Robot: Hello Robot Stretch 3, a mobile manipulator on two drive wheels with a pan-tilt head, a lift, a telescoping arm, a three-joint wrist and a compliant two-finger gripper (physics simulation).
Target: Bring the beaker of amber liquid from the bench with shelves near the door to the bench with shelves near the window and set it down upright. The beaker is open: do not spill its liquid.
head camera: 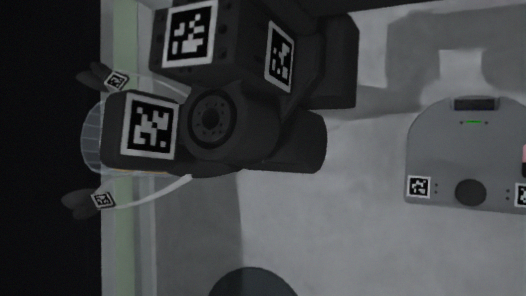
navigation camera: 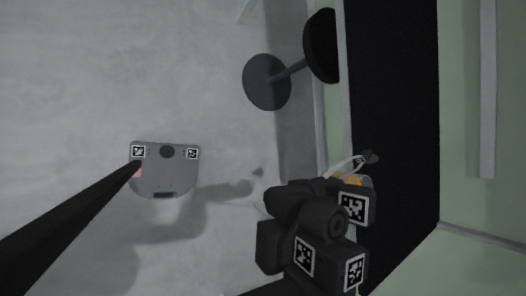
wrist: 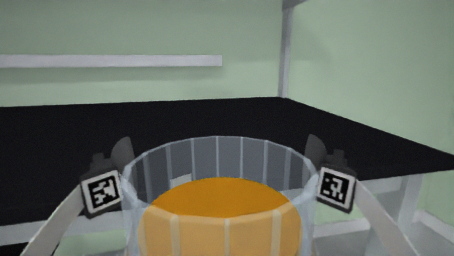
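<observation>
The clear open beaker [head camera: 90, 141] [navigation camera: 352, 179] [wrist: 225, 237] stands upright in my grip. Its amber liquid lies level below the rim in the wrist view. My gripper [head camera: 86, 140] [wrist: 220, 154] is shut on the beaker, with a finger at each side of its wall. In the head and navigation views, gripper and beaker are at the front edge of a black-topped bench [head camera: 40, 150] [navigation camera: 395, 100] [wrist: 225, 117]. In the wrist view the bench's front edge shows behind the beaker. The frames do not tell which bench this is. The beaker's base is hidden.
A round stool [navigation camera: 321, 45] stands at the bench's front; its base [head camera: 252, 285] shows in the head view. A pale shelf bar [navigation camera: 488, 90] [wrist: 110, 61] runs along the green wall. An upright post [wrist: 285, 52] rises at the bench's far corner. My base [head camera: 465, 155] [navigation camera: 164, 170] stands on the floor.
</observation>
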